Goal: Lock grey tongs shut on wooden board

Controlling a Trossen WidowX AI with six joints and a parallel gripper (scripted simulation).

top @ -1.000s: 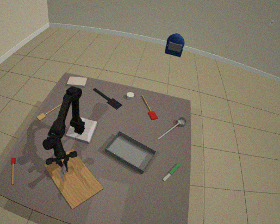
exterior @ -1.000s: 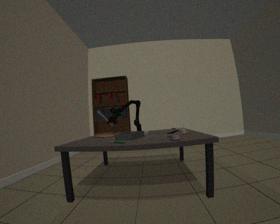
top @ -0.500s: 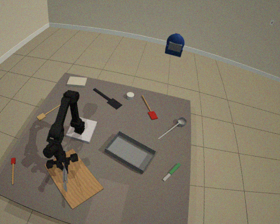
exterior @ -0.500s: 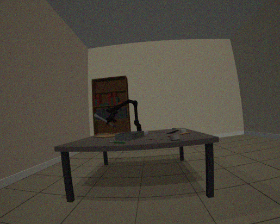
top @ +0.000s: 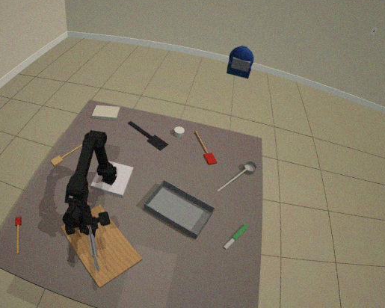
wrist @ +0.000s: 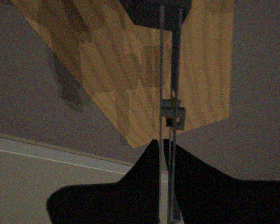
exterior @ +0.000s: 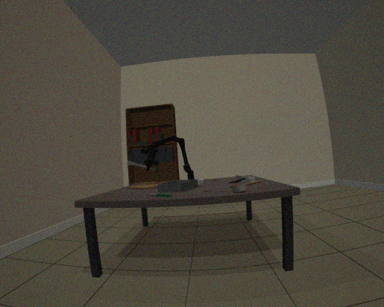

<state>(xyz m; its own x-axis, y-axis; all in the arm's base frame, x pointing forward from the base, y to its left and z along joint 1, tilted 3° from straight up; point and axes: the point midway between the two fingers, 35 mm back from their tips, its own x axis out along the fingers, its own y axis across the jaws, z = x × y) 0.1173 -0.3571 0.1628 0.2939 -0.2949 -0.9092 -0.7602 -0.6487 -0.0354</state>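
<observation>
Right now the wooden board is 13 cm below my gripper tip, 3 cm to the left of it and 1 cm behind it. From my gripper tip the other things lie so: roasting tin: 35 cm to the left, 28 cm ahead, 11 cm below; red spatula: 83 cm to the left, 30 cm ahead, 14 cm below; black spatula: 80 cm to the left, 14 cm below, 7 cm behind.
</observation>
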